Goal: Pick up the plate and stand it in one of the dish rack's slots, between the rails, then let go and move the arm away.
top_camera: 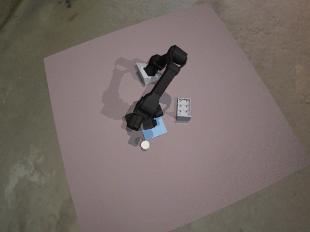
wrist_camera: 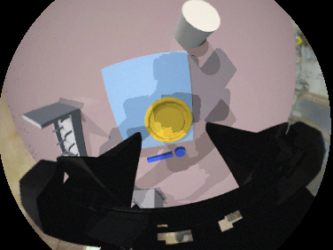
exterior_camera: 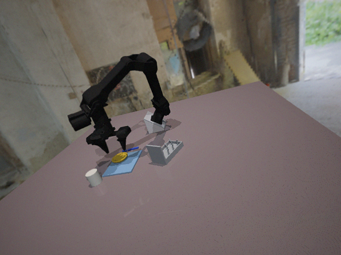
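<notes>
Now: gripper tip 30 mm above the yellow plate. Round my gripper tip: white cup (120 mm ahead, 70 mm to the right, 20 mm below); then blue spoon (80 mm behind, 40 mm below, 20 mm to the left); then light blue mat (50 mm below, 30 mm ahead, 20 mm to the left).
</notes>
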